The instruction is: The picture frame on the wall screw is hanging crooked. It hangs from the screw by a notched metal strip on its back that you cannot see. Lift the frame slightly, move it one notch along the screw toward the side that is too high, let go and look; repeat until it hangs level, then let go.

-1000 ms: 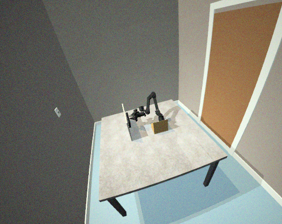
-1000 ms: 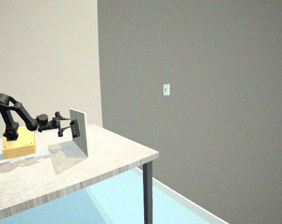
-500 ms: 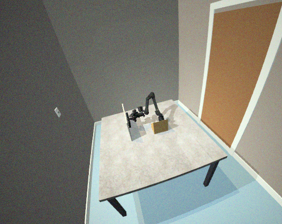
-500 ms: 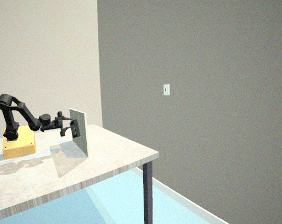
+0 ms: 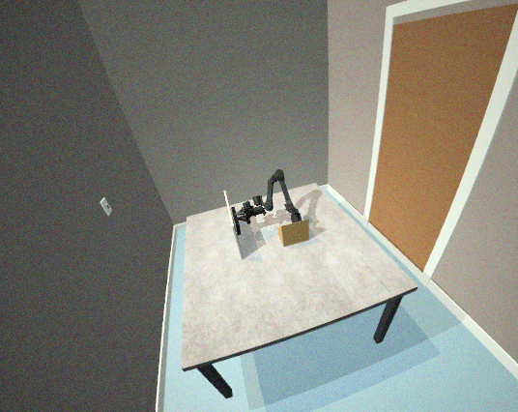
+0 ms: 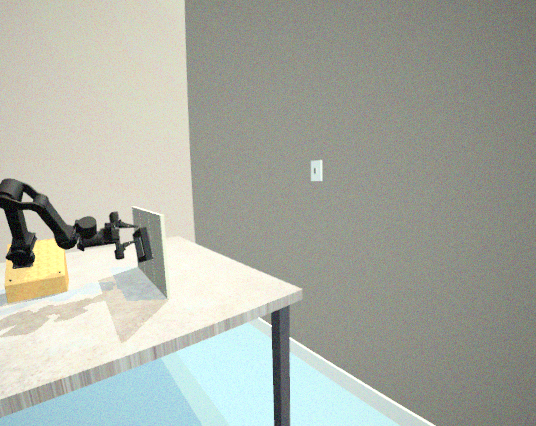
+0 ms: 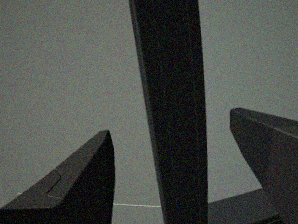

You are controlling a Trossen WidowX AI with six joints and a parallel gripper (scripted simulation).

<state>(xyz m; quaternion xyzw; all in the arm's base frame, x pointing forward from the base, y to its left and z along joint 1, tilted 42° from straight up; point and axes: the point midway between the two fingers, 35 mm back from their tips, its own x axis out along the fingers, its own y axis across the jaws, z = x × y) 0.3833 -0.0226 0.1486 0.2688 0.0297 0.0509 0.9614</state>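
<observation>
Right now the picture frame is 5 cm below my gripper tip, 2 cm to the right of it and 1 cm ahead of it. The rest, counted from my gripper tip: wall panel (6 cm below, 2 cm ahead, 1 cm to the right).
</observation>
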